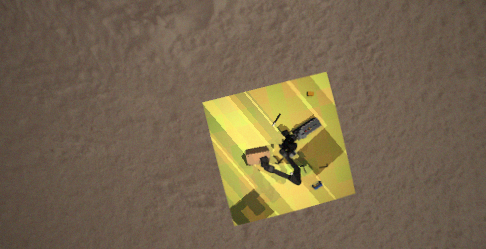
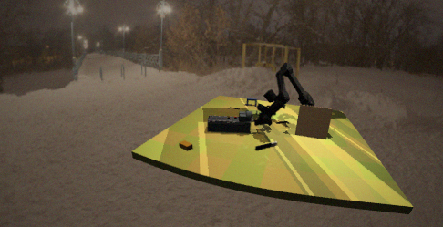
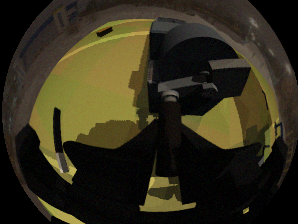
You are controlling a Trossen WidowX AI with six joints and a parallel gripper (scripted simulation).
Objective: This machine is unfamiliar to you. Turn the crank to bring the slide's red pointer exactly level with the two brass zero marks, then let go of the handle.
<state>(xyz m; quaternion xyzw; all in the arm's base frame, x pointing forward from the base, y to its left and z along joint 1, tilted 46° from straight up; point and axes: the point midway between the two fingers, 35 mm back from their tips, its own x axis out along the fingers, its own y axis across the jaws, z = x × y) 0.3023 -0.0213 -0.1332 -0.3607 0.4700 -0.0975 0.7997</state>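
My gripper tip is 3 cm below the crank handle and 2 cm past it. Also, from my gripper tip: black stick (18 cm to the left, 9 cm behind, 4 cm below); red pointer (12 cm ahead, 3 cm above); grey block (17 cm to the right, 6 cm behind, 1 cm below).
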